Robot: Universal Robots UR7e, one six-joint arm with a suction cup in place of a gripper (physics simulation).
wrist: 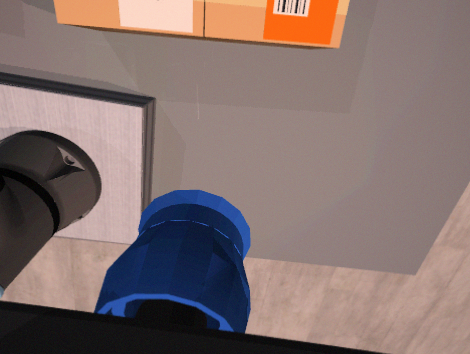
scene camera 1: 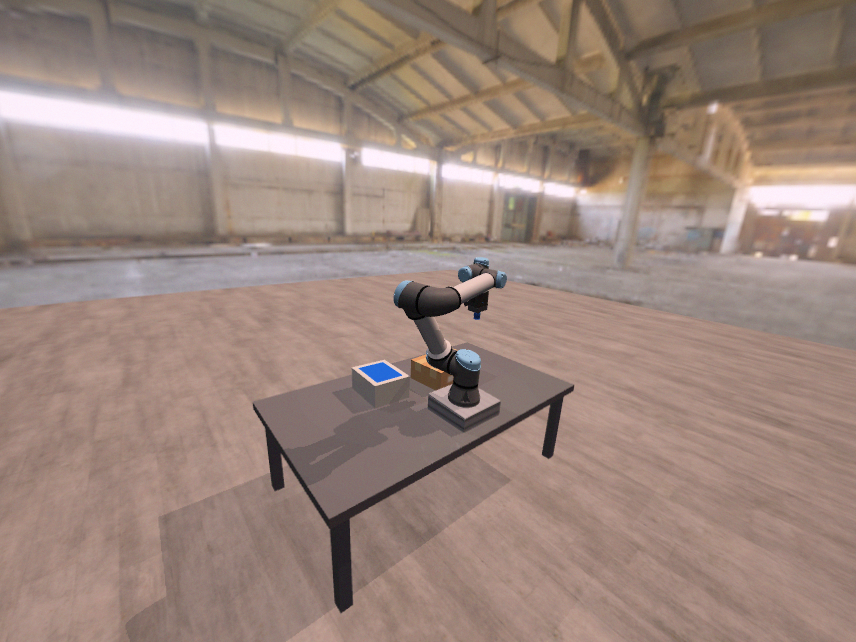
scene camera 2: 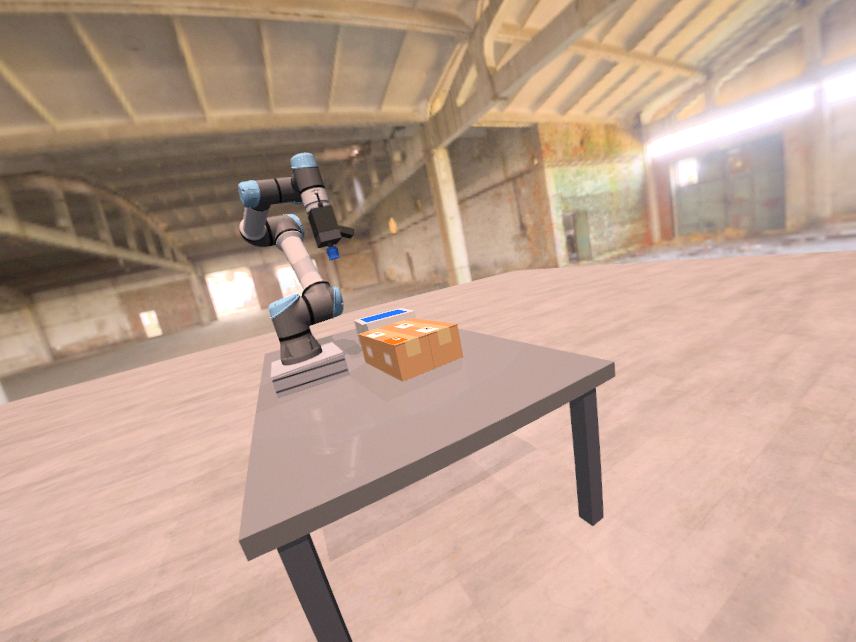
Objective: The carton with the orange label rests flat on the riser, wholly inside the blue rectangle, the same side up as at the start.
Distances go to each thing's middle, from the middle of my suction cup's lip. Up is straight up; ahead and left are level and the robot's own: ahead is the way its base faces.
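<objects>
My suction cup is 35 cm above the riser with blue rectangle (scene camera 1: 380, 383), and it's 43 cm to the right of it and 26 cm short of it.
</objects>
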